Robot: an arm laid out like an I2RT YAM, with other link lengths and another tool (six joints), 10 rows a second.
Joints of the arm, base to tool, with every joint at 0 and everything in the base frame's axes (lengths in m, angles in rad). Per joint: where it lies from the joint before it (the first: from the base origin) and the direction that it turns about. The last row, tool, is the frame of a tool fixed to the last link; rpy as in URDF.
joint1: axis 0 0 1 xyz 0 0 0.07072
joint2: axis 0 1 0 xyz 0.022 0.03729 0.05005
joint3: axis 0 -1 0 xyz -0.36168 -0.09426 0
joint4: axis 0 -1 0 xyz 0.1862 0.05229 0.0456
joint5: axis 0 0 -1 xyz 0.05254 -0.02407 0.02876
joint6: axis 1 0 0 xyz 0.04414 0 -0.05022
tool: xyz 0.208 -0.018 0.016 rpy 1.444 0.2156 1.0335
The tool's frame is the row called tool.
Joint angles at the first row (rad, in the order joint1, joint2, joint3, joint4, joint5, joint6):
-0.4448, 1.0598, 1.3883, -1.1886, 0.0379, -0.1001
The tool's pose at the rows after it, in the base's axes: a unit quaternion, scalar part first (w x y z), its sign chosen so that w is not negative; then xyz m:
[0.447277, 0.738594, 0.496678, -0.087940, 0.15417, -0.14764, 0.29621]
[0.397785, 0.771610, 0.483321, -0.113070, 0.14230, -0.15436, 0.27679]
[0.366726, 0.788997, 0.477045, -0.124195, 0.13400, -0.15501, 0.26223]
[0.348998, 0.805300, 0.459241, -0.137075, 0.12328, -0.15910, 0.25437]
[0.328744, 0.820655, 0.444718, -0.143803, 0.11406, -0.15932, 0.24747]
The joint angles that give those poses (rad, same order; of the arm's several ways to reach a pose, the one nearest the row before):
-0.5363, 1.1062, 1.3912, -1.2012, 0.0108, -0.0798
-0.6174, 1.1578, 1.3826, -1.2395, -0.0088, -0.0629
-0.6662, 1.1809, 1.3560, -1.2502, -0.0266, -0.0601
-0.7180, 1.1888, 1.3371, -1.2535, -0.0284, -0.0527
-0.7688, 1.1979, 1.3255, -1.2663, -0.0425, -0.0492

